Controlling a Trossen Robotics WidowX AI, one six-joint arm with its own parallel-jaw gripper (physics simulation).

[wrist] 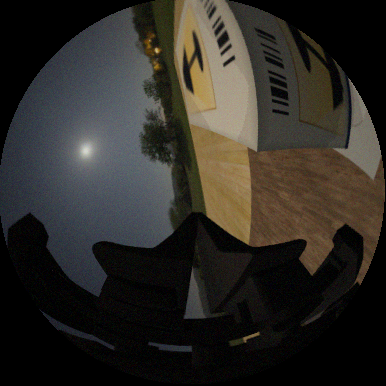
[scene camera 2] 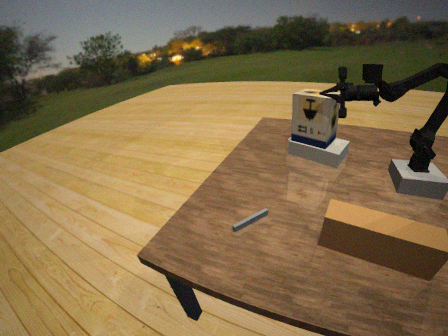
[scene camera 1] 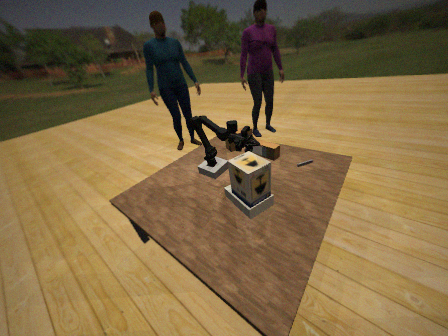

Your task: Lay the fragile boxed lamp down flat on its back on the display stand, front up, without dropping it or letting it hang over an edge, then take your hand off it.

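Places are measured from the arm's base along level axes (x left, y back, z up), in centimetres.
Where they show: gripper, between the fingertips: (wrist: 195,216) (scene camera 2: 319,93) (scene camera 1: 259,144); arm's base, origin of its link: (scene camera 2: 418,168) (scene camera 1: 211,164).
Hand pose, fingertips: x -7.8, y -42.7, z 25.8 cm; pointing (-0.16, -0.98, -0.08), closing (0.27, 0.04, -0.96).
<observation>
Each offset is from my fingertips to the top centre of the thing. Level surfaces: height alone.
The boxed lamp (scene camera 1: 250,178) (scene camera 2: 311,117) (wrist: 230,71) is a white carton with black lamp pictures on yellow panels and a blue band at its foot. It stands upright on the low white display stand (scene camera 1: 253,209) (scene camera 2: 319,156) (wrist: 364,145) in the middle of the table. My gripper (scene camera 1: 255,145) (scene camera 2: 323,93) (wrist: 195,216) is shut with nothing between its fingers. It points level at the box's top edge on the arm's side. I cannot tell whether the tips touch it.
The brown wooden table {dz -32.3 cm} (scene camera 1: 223,253) (scene camera 2: 273,267) also holds a cardboard block {dx +44.8, dy +14.5, dz -21.4 cm} (scene camera 1: 271,150) (scene camera 2: 359,230) behind the arm and a small grey bar {dx +37.7, dy -21.4, dz -30.2 cm} (scene camera 1: 305,163) (scene camera 2: 250,220). The arm's white base (scene camera 1: 213,171) is left of the stand. Two people (scene camera 1: 167,73) (scene camera 1: 260,60) stand on the deck behind.
</observation>
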